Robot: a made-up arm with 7 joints. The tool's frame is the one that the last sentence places.
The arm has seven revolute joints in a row. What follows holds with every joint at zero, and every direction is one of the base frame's. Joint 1 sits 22.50 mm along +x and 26.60 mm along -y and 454.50 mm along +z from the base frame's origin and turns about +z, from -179.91 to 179.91 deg. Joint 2 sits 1.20 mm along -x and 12.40 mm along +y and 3.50 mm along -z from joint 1 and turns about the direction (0, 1, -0.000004), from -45.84 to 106.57 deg. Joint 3 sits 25.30 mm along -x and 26.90 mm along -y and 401.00 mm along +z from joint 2 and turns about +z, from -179.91 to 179.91 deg. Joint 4 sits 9.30 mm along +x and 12.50 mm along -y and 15.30 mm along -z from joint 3 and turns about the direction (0, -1, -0.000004), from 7.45 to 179.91 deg. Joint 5 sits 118.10 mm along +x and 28.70 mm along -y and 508.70 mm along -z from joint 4 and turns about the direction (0, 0.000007, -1), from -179.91 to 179.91 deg. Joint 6 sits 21.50 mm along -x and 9.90 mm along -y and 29.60 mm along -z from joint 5 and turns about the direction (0, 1, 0.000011), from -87.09 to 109.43 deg. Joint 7 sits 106.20 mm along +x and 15.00 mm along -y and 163.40 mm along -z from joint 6 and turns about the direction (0, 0.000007, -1), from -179.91 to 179.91 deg. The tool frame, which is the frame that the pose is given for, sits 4.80 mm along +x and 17.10 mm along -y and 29.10 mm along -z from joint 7; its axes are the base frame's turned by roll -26.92, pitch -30.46 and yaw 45.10 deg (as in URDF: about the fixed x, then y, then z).
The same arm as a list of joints. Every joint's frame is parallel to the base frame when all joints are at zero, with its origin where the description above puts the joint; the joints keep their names.
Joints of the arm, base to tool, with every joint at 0 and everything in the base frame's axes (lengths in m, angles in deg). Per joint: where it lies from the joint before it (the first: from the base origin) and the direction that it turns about. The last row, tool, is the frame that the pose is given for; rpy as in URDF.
joint 1: axis +z xyz 0.0225 -0.0266 0.4545
joint 2: axis +y xyz -0.0012 0.0124 -0.0035
joint 3: axis +z xyz -0.0253 -0.0269 0.401
joint 4: axis -y xyz 0.0093 -0.0125 -0.0153
joint 5: axis -z xyz 0.1181 -0.0287 -0.5087
joint 6: axis +y xyz -0.0215 -0.0099 -0.0296
joint 7: axis -z xyz 0.1062 -0.015 -0.1634
tool: xyz 0.0048 -0.0171 -0.0291 rpy -26.92 -30.46 45.1
Joint limits (deg, base to tool): -179.91..179.91 -45.84..106.57 -179.91..179.91 7.45..179.91 -179.91..179.91 -87.09..109.43 -179.91..179.91

